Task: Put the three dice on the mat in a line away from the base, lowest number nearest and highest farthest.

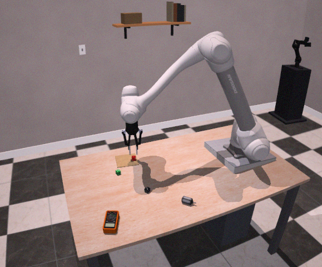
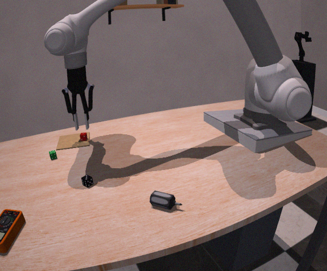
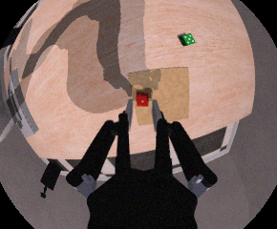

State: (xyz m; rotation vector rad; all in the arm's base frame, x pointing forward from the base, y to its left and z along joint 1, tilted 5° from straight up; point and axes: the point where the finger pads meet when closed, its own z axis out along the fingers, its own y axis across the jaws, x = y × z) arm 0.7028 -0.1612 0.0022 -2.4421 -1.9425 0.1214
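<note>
The black die lies 34 cm to the left of my hand and 7 cm below it. From my hand the other things lie so: tan mat 5 cm ahead, 1 cm to the right, 8 cm below; red die 7 cm below; green die 12 cm ahead, 12 cm to the left, 7 cm below.
</note>
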